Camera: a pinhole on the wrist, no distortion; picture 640 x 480 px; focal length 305.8 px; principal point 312.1 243.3 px. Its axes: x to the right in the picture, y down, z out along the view. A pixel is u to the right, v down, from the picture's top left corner.
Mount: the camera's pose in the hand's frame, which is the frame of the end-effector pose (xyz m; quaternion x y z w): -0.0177 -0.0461 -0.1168 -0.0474 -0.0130 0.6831 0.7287
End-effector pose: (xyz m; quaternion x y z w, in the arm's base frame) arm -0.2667 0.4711 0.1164 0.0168 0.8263 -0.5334 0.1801
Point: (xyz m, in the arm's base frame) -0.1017 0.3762 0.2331
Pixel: 197.1 437.0
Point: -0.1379 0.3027 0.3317
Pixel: 32.3 394.4
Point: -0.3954 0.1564 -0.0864
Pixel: 353.9 31.9
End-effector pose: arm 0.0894 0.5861 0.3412 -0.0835 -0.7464 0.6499 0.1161
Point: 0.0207 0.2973 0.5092
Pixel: 170.1 196.0
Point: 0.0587 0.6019 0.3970
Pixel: 289.8 42.8
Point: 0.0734 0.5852 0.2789
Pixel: 551.0 166.8
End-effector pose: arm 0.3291 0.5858 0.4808 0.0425 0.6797 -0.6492 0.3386
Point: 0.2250 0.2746 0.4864
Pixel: 257.3 18.5
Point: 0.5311 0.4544 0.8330
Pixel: 133.9 437.9
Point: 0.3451 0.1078 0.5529
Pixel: 258.0 128.8
